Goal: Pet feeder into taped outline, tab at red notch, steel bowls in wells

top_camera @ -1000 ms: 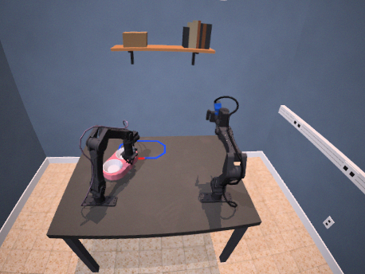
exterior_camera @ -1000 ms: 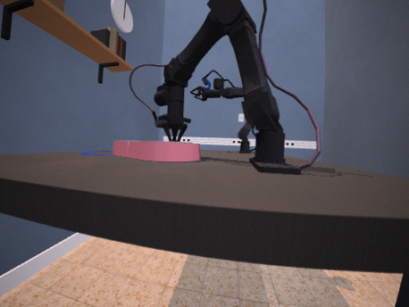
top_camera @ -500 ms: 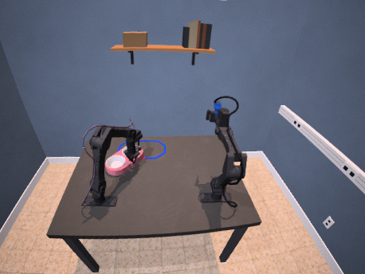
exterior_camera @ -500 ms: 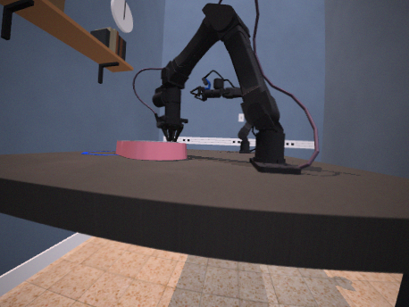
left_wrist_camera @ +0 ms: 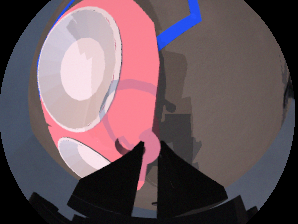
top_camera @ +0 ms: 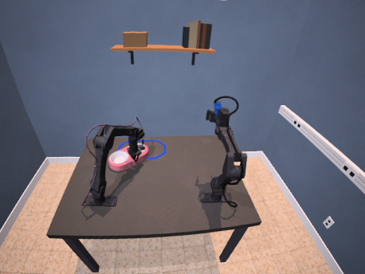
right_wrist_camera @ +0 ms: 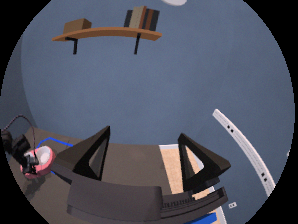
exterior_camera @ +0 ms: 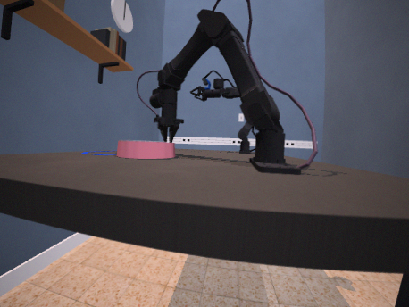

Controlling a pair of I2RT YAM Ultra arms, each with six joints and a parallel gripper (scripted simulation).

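The pink pet feeder lies 6 cm ahead of my left hand, 5 cm to the left of it and 2 cm below it. Round my left hand: blue taped outline 18 cm ahead, 4 cm below, 3 cm to the right; steel bowl 12 cm ahead, 1 cm below.
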